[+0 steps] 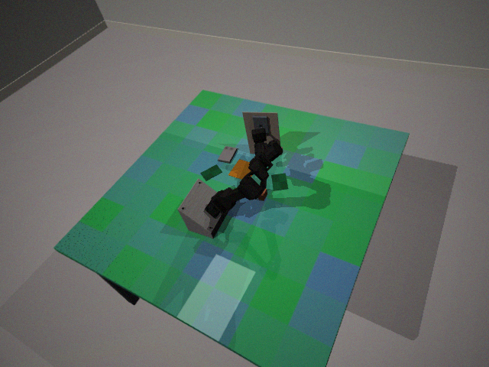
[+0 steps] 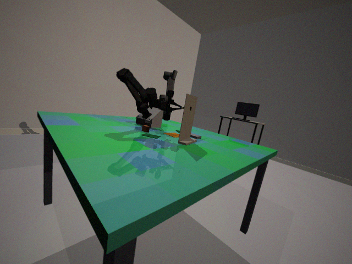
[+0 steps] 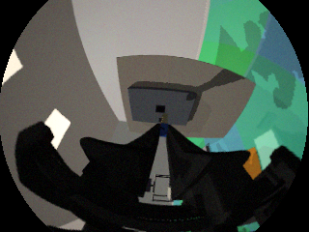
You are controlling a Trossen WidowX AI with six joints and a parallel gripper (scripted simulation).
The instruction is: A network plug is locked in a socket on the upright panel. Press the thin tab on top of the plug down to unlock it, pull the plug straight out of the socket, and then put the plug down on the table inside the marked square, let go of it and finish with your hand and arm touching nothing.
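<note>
Right now my gripper tip is 9 cm past the orange marked square, 7 cm to the right of it and 20 cm above it. From my gripper tip the other things lie so: grey block (3 cm behind, 21 cm to the left, 19 cm below); then upright panel (6 cm ahead, 2 cm to the left, 7 cm below).
</note>
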